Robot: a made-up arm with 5 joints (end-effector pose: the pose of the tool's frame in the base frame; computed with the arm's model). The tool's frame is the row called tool.
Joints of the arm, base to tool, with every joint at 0 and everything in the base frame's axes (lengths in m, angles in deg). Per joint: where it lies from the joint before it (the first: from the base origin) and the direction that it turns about. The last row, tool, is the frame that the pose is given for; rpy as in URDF.
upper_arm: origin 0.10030 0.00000 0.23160 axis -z
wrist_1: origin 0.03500 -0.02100 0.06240 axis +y
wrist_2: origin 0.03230 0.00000 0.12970 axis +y
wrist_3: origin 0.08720 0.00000 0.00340 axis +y
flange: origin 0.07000 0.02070 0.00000 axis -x
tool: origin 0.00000 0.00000 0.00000 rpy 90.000 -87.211 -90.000
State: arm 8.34 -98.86 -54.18 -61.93 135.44
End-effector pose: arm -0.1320 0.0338 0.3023 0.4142 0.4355 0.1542 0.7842
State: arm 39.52 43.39 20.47 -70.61 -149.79
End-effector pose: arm 0.2996 -0.1648 0.2975 0.0700 -0.6235 0.4123 0.6606
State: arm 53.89 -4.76 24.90 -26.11 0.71
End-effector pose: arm 0.2233 -0.1691 0.4064 0.5911 -0.3246 -0.6683 -0.3141
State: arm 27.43 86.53 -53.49 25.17 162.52
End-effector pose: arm 0.3471 -0.1284 0.1654 0.3889 -0.2733 0.0171 0.8796
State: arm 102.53 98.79 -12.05 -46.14 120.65
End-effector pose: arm 0.0523 -0.2144 0.1098 0.9004 -0.3922 0.1443 0.1212
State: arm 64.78 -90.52 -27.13 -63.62 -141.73
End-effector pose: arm 0.0112 0.1885 0.3992 0.1808 0.4482 -0.5367 0.6917
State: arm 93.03 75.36 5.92 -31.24 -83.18
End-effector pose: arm 0.0878 -0.2299 0.1562 0.0082 -0.0210 -0.3410 -0.9398
